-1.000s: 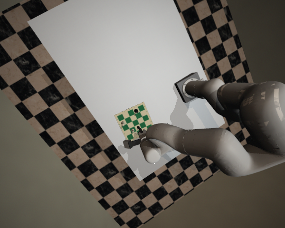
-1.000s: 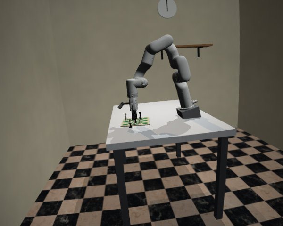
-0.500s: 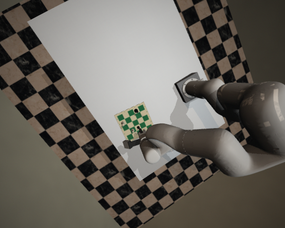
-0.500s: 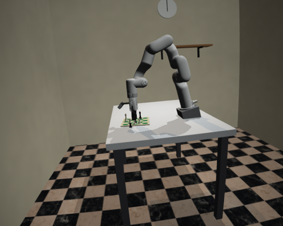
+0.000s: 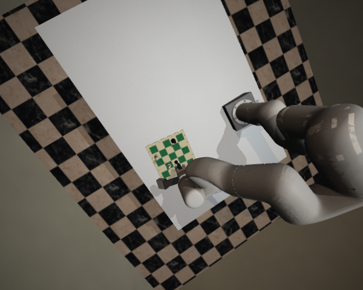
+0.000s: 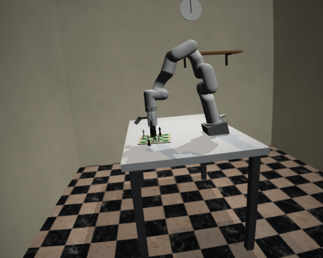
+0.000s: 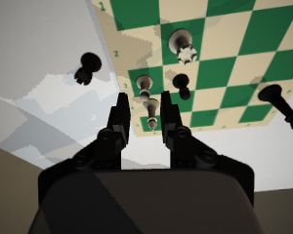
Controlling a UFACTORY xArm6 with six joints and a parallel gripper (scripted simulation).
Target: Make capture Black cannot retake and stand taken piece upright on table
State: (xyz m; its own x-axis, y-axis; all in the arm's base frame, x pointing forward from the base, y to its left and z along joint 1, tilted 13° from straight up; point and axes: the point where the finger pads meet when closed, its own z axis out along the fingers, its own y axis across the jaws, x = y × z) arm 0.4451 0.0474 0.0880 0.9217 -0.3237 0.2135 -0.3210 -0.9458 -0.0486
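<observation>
My hand is 40 mm above the white pawn. Also, from my hand: white piece (130 mm to the right, 50 mm ahead, 30 mm below); green-and-cream chessboard (80 mm to the right, 60 mm below, 20 mm behind); black pawn (40 mm to the right, 40 mm below, 10 mm behind).
</observation>
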